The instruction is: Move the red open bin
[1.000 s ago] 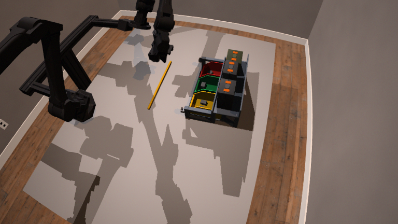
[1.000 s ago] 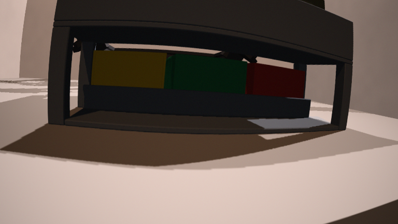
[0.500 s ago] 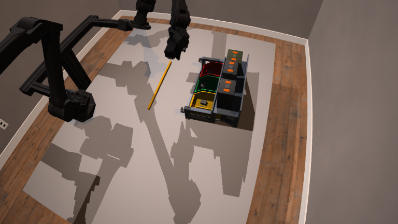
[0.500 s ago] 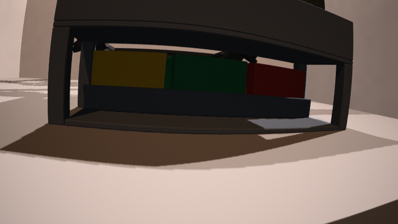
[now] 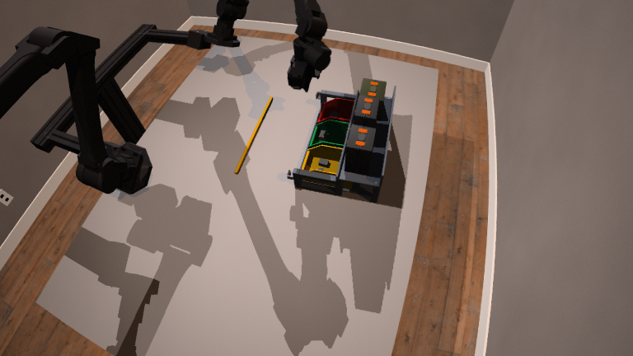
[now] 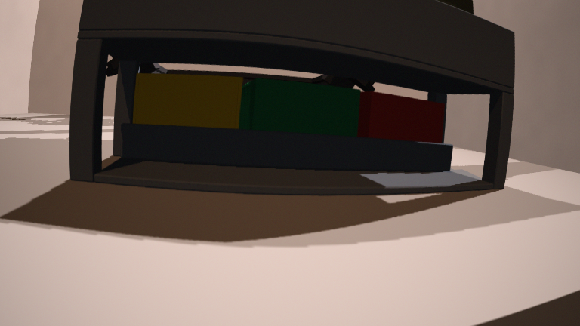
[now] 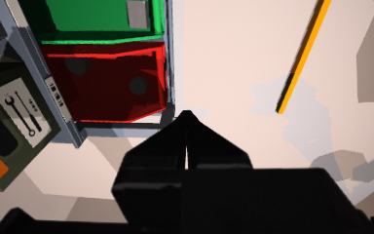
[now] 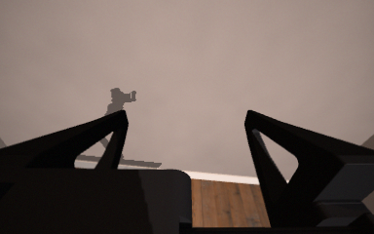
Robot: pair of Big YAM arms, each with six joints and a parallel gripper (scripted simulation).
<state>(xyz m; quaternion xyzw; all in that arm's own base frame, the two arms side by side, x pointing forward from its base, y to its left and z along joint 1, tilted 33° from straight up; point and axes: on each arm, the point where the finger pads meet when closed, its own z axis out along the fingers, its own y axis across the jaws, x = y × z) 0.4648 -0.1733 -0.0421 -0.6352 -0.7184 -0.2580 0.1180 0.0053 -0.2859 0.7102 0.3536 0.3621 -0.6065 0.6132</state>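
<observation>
The red open bin lies 130 mm below my left hand, 120 mm ahead of it and 30 mm to the left of it. Round my left hand: grey shelf 150 mm ahead, 110 mm below, 80 mm to the right; then green bin 130 mm below, 120 mm ahead, 80 mm to the right.
</observation>
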